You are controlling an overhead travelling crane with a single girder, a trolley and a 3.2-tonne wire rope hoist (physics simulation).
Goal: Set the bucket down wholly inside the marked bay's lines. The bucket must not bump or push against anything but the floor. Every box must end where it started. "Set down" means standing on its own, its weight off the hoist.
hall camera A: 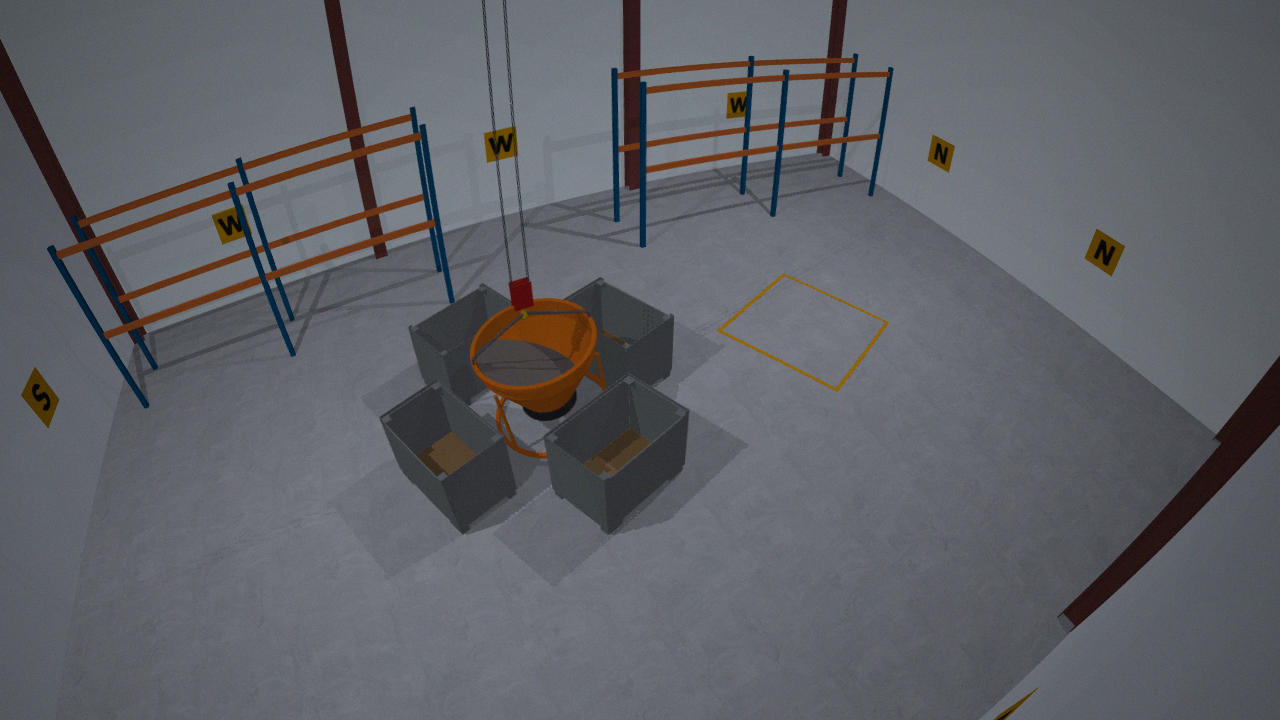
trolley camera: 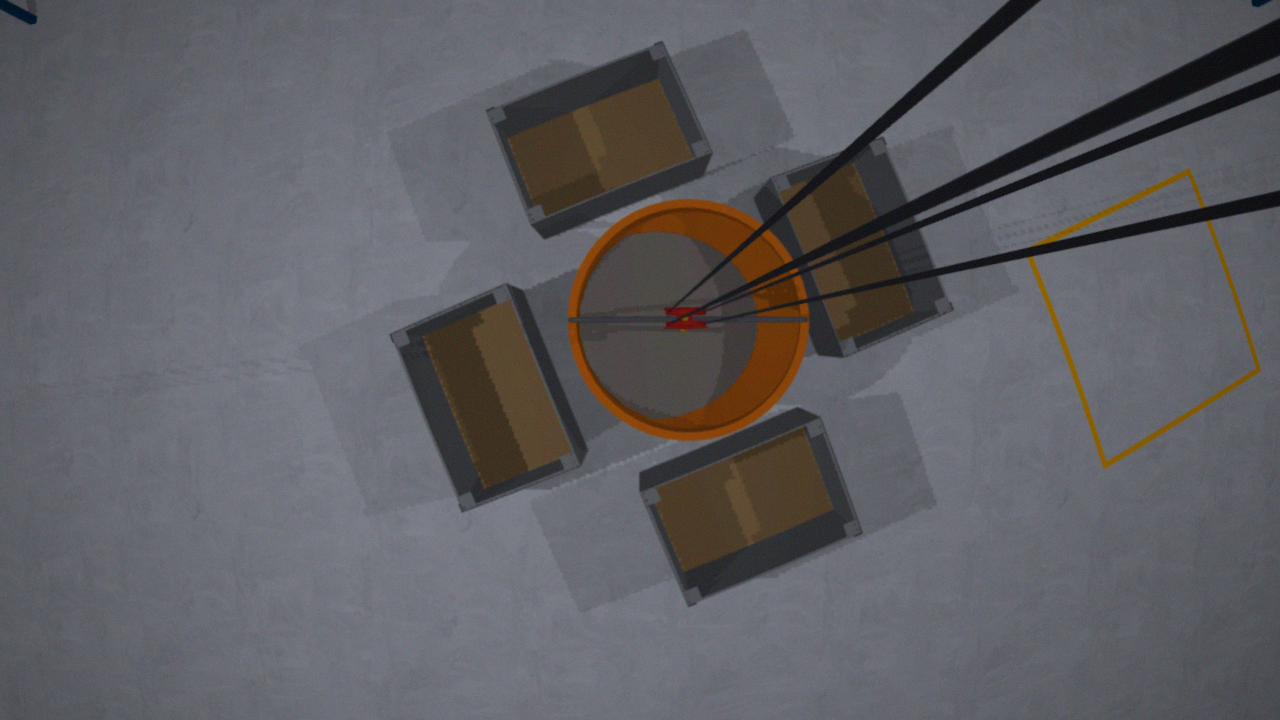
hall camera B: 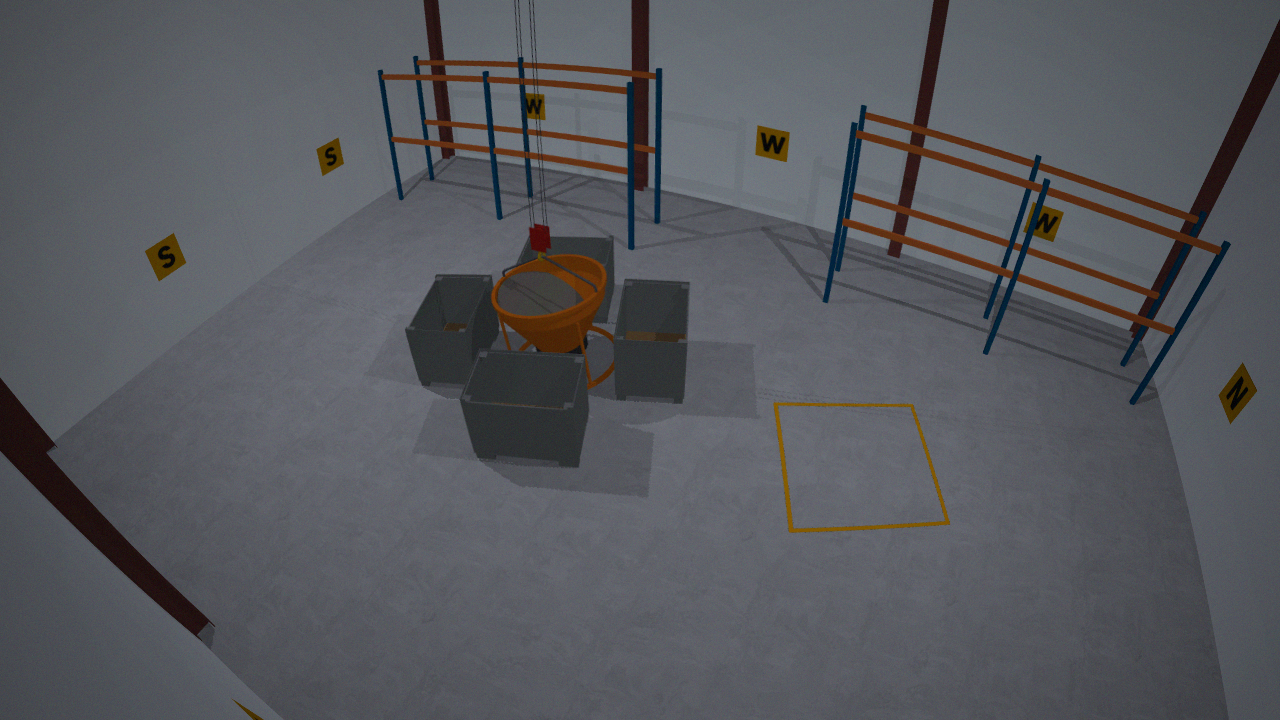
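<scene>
The orange bucket (hall camera A: pixel 547 394) (hall camera B: pixel 559 336) (trolley camera: pixel 780 367) is upright amid the grey boxes. The hook (hall camera A: pixel 523 310) (hall camera B: pixel 541 256) (trolley camera: pixel 685 319) under the red block is shut on its bail; the ropes look straight. Any gap under its base ring is hard to tell. The north box (hall camera A: pixel 651 353) (hall camera B: pixel 651 371) (trolley camera: pixel 859 317) is closest; the rim overlaps its edge in the trolley view, and contact cannot be told. Others are the east box (hall camera A: pixel 635 465) (hall camera B: pixel 528 429) (trolley camera: pixel 742 501), south box (hall camera A: pixel 474 488) (trolley camera: pixel 492 394) and west box (hall camera A: pixel 443 360) (trolley camera: pixel 599 143). The marked bay (hall camera A: pixel 777 360) (hall camera B: pixel 843 404) (trolley camera: pixel 1066 360) lies north of them.
Two blue and orange racks stand along the west wall: the south rack (hall camera A: pixel 261 268) (hall camera B: pixel 490 147) and the north rack (hall camera A: pixel 642 165) (hall camera B: pixel 1015 268). Letter signs hang on the walls. The north box stands between the bucket and the bay.
</scene>
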